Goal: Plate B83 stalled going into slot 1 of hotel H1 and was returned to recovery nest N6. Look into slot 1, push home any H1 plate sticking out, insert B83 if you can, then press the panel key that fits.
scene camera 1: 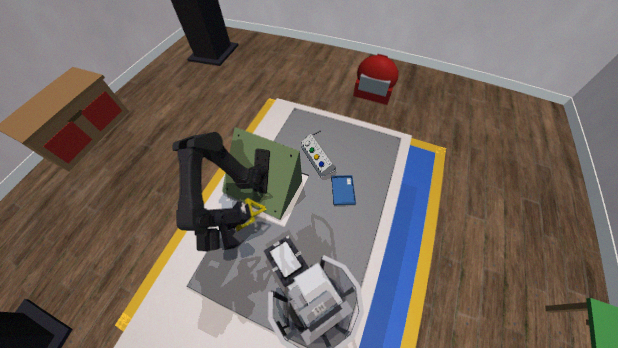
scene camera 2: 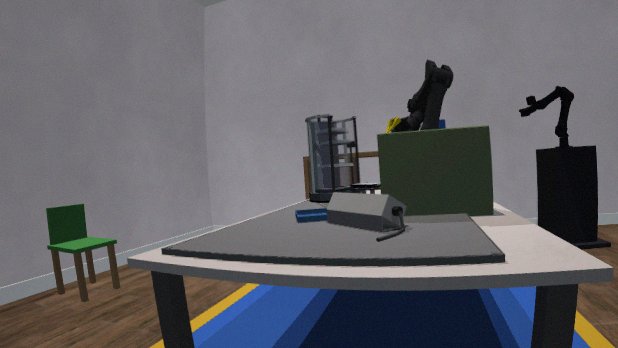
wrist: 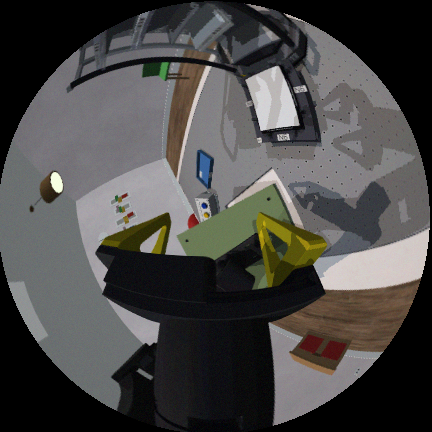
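Seen in the pictures: gripper, between the fingertips: [scene camera 1: 259, 213] [wrist: 213, 216]; arm's base, origin of its link: [scene camera 1: 261, 171] [scene camera 2: 428, 165] [wrist: 235, 259].
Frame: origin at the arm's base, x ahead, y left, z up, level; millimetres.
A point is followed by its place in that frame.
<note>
White plate B83 [scene camera 1: 286, 259] @[x 236, y -320, z -65 mm] [wrist: 272, 102] @[x 220, y -313, z -65 mm] lies flat on the dark recovery nest N6 [scene camera 1: 272, 258] [wrist: 310, 122], beside hotel H1 [scene camera 1: 314, 283] [scene camera 2: 331, 155] @[x 382, y -331, z 65 mm] [wrist: 150, 59] @[x 377, y -338, z 96 mm]. H1 is a tall open frame with shelves; the views do not tell how plates sit in slot 1. The grey panel [scene camera 1: 320, 153] @[x 214, y 220, z -64 mm] [scene camera 2: 357, 210] @[x 210, y 278, z -95 mm] [wrist: 213, 202] @[x 230, y 172, z -128 mm] carries white, green, yellow and blue keys; in the wrist view, blue and yellow show. My gripper [scene camera 1: 252, 218] @[x 110, y -222, z 92 mm] [wrist: 213, 216] @[x 110, y -222, z 92 mm], with yellow fingers, is open and empty. It hangs near the green mount's lower corner, away from the nest and H1.
The sloped green mount [scene camera 1: 246, 142] @[x -100, y 83, z 72 mm] [scene camera 2: 435, 170] @[x -8, y 109, z -14 mm] [wrist: 215, 232] @[x 100, y -2, z 11 mm] bears the arm's base and stands between the gripper and the panel. A blue tray [scene camera 1: 343, 192] @[x 377, y 78, z -137 mm] [scene camera 2: 311, 215] @[x 389, y 48, z -138 mm] [wrist: 204, 167] @[x 375, y 85, z -137 mm] lies beside the panel. A cable [scene camera 2: 392, 235] @[x 125, y 398, z -135 mm] runs from the panel.
</note>
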